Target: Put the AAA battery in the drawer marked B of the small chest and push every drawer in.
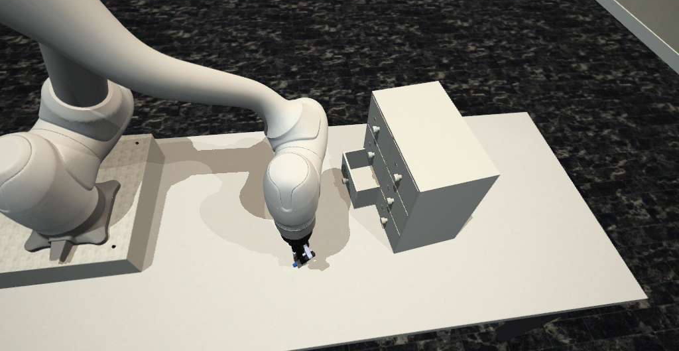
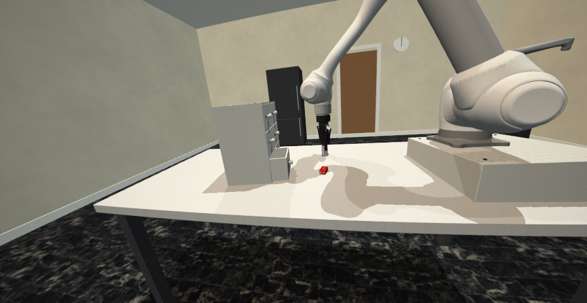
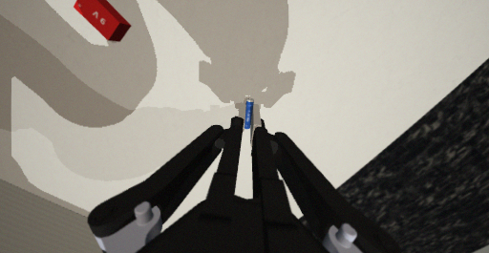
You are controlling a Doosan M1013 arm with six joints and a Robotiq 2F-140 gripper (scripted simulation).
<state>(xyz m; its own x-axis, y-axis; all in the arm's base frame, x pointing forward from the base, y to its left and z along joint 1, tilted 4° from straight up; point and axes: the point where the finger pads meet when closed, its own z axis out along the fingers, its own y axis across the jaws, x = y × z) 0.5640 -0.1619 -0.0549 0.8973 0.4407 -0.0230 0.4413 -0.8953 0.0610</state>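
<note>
Now: hand 22 cm to the right of the red block, 3 cm above it and 1 cm short of it. The rest, counted from my hand: blue AAA battery: 3 cm below.
</note>
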